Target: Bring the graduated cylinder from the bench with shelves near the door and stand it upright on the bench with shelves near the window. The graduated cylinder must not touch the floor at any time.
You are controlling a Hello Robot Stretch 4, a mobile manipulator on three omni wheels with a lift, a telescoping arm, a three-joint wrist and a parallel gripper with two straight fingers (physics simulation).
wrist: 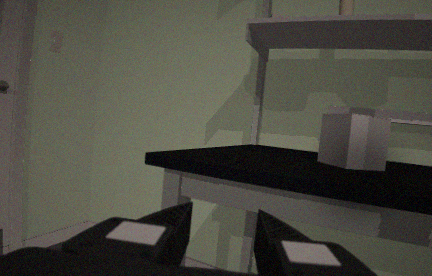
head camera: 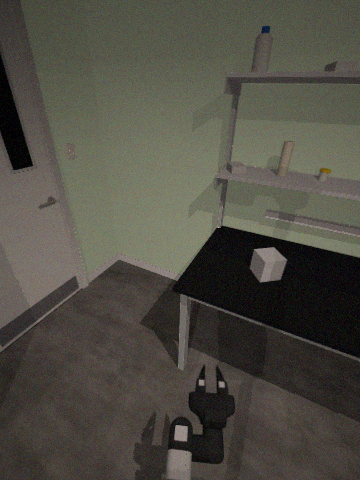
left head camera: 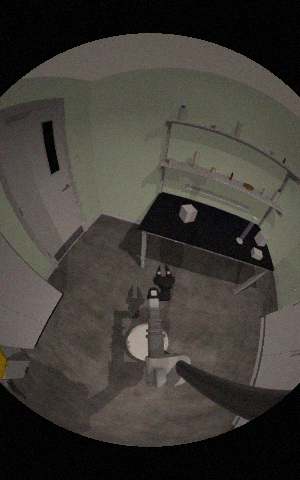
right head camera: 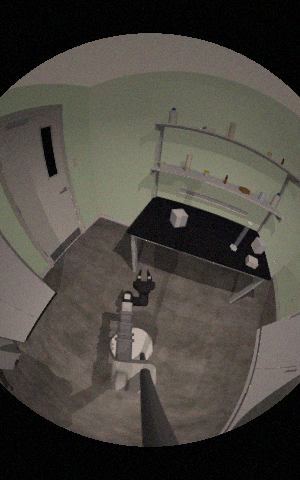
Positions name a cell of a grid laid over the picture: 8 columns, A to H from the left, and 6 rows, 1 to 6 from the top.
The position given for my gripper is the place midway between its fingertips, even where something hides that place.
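My gripper (head camera: E5), plus a door (head camera: B4). Gripper (wrist: E5) too.
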